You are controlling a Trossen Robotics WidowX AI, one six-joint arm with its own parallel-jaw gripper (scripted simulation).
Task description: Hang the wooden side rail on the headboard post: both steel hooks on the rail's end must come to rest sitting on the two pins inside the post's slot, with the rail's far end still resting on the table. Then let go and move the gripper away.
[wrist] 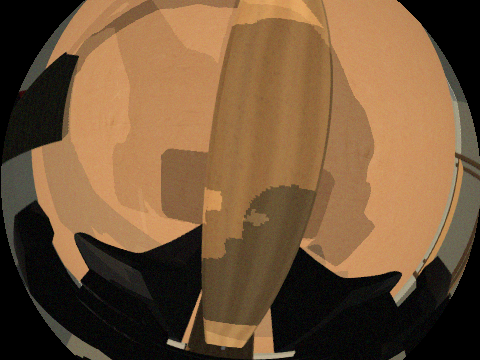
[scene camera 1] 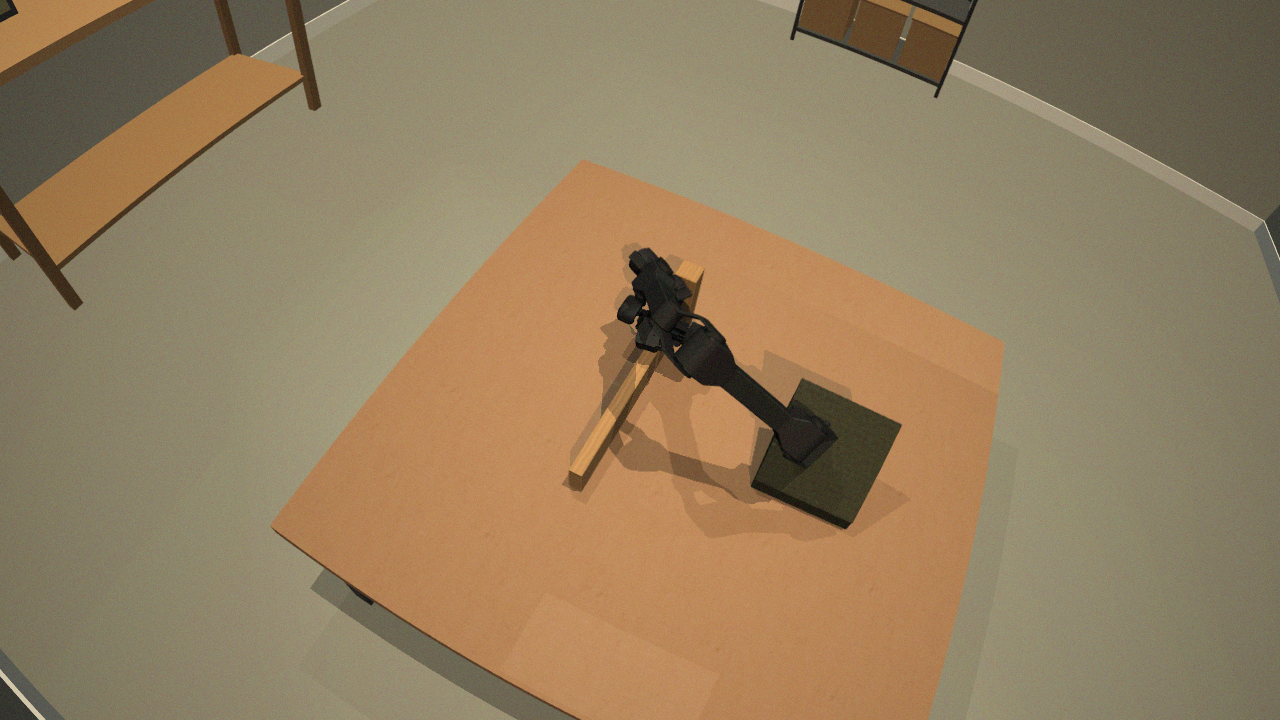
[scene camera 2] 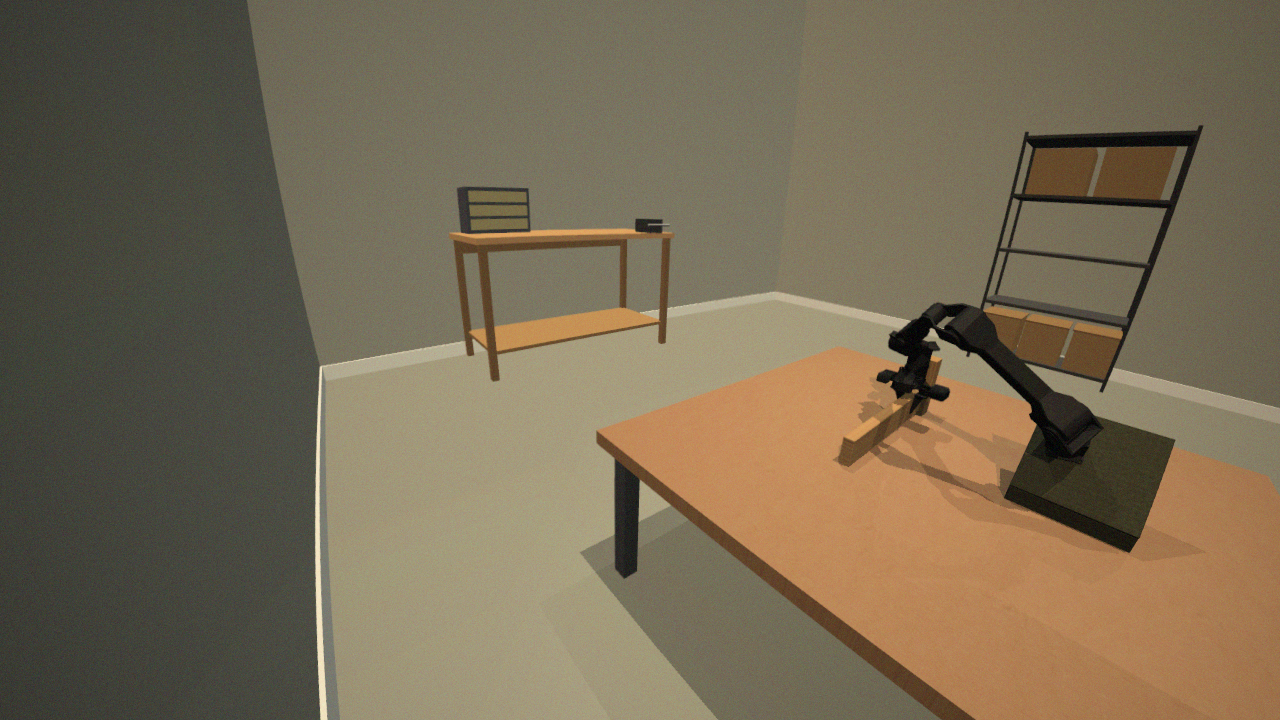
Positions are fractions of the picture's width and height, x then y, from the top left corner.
Labels:
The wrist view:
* my gripper: 0.51,0.63
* wooden side rail: 0.56,0.36

